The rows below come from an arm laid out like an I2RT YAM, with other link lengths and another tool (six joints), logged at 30 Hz.
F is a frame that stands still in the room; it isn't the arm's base.
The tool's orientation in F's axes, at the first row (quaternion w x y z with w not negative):
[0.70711 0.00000 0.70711 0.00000]
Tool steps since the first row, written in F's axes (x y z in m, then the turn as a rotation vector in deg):
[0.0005 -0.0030 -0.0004 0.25 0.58 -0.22]
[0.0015 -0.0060 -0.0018 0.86 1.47 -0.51]
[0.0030 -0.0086 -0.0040 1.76 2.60 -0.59]
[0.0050 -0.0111 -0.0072 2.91 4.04 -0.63]
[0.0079 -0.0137 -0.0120 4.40 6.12 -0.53]
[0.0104 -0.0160 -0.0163 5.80 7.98 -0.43]
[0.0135 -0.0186 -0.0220 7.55 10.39 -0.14]
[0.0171 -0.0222 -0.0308 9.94 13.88 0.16]
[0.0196 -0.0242 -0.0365 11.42 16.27 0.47]
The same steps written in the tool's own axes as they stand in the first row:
[0.0004 -0.0030 0.0005 0.22 0.58 0.25]
[0.0018 -0.0060 0.0015 0.51 1.47 0.86]
[0.0040 -0.0086 0.0030 0.59 2.60 1.76]
[0.0072 -0.0111 0.0050 0.63 4.04 2.91]
[0.0120 -0.0137 0.0079 0.53 6.12 4.40]
[0.0163 -0.0160 0.0104 0.43 7.98 5.80]
[0.0220 -0.0186 0.0135 0.14 10.39 7.55]
[0.0308 -0.0222 0.0171 -0.16 13.88 9.94]
[0.0365 -0.0242 0.0196 -0.47 16.27 11.42]

